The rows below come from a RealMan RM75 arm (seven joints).
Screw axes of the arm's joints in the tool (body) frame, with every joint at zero. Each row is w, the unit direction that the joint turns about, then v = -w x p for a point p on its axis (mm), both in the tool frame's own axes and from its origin. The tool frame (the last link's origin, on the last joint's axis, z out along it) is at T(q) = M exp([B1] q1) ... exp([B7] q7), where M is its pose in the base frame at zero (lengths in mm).
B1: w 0 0 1 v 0 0 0
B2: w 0 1 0 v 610 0 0
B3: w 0 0 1 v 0 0 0
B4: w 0 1 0 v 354 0 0
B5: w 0 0 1 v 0 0 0
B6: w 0 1 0 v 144 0 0
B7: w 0 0 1 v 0 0 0
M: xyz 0 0 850.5 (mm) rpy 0 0 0 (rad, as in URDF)
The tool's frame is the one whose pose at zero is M.
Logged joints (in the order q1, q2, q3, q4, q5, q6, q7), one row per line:
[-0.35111 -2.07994 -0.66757 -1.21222 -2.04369 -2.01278 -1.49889]
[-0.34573 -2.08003 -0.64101 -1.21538 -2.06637 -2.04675 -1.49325]
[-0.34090 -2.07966 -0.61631 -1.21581 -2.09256 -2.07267 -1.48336]
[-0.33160 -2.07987 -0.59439 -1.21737 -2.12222 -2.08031 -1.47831]
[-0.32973 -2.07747 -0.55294 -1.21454 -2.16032 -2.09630 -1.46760]
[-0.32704 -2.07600 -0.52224 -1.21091 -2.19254 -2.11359 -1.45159]
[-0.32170 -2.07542 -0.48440 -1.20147 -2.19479 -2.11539 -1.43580]
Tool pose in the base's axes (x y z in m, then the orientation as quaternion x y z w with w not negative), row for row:
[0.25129 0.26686 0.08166 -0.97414 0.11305 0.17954 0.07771]
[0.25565 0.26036 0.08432 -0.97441 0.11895 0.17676 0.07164]
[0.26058 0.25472 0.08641 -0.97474 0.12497 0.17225 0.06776]
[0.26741 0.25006 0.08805 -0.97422 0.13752 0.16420 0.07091]
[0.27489 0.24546 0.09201 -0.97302 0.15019 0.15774 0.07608]
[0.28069 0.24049 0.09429 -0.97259 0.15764 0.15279 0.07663]
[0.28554 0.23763 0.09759 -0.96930 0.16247 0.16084 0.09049]
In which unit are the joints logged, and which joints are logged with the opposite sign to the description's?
The joints are logged in radians. Opposite sign: q1, q2, q7.
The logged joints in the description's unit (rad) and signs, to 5 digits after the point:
[0.35111 2.07994 -0.66757 -1.21222 -2.04369 -2.01278 1.49889]
[0.34573 2.08003 -0.64101 -1.21538 -2.06637 -2.04675 1.49325]
[0.34090 2.07966 -0.61631 -1.21581 -2.09256 -2.07267 1.48336]
[0.33160 2.07987 -0.59439 -1.21737 -2.12222 -2.08031 1.47831]
[0.32973 2.07747 -0.55294 -1.21454 -2.16032 -2.09630 1.46760]
[0.32704 2.07600 -0.52224 -1.21091 -2.19254 -2.11359 1.45159]
[0.32170 2.07542 -0.48440 -1.20147 -2.19479 -2.11539 1.43580]

